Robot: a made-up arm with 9 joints.
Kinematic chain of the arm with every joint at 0, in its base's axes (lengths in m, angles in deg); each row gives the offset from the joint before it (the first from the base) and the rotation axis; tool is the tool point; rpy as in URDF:
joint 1: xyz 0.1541 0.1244 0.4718 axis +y
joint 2: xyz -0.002 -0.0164 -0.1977 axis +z
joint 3: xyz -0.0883 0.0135 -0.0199 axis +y
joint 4: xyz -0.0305 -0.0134 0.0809 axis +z
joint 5: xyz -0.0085 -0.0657 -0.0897 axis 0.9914 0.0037 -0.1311
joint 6: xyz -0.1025 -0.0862 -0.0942 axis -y
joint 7: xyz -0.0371 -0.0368 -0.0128 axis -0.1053 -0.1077 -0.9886
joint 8: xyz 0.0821 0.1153 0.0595 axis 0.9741 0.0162 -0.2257
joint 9: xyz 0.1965 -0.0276 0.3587 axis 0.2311 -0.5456 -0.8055
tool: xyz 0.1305 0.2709 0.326 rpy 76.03 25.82 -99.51
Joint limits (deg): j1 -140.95..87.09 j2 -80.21..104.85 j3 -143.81..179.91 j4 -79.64..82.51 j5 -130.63..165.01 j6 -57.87..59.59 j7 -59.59..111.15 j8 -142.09..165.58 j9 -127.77..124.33
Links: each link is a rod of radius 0.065 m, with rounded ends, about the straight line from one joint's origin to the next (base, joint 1, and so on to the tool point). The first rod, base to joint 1, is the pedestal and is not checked.
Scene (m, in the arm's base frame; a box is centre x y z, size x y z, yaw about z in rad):
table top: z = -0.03
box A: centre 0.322 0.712 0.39 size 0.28 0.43 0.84 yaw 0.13
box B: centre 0.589 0.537 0.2 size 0.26 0.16 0.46 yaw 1
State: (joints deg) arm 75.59 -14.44 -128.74 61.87 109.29 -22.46 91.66 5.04 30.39
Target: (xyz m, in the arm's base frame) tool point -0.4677 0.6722 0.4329
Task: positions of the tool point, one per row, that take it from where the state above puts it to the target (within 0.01 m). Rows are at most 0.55 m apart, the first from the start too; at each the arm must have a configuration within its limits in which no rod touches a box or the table.
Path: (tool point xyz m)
1: 0.5742 -0.4687 0.4888
2: 0.1487 -0.7477 0.3926
3: -0.3429 -0.7621 0.5073
4: -0.6315 -0.6137 0.4412
5: -0.8296 -0.3189 0.3028
6: -0.8599 0.0707 0.2065
7: -0.7184 0.4433 0.2453
8: -0.4677 0.6722 0.4328

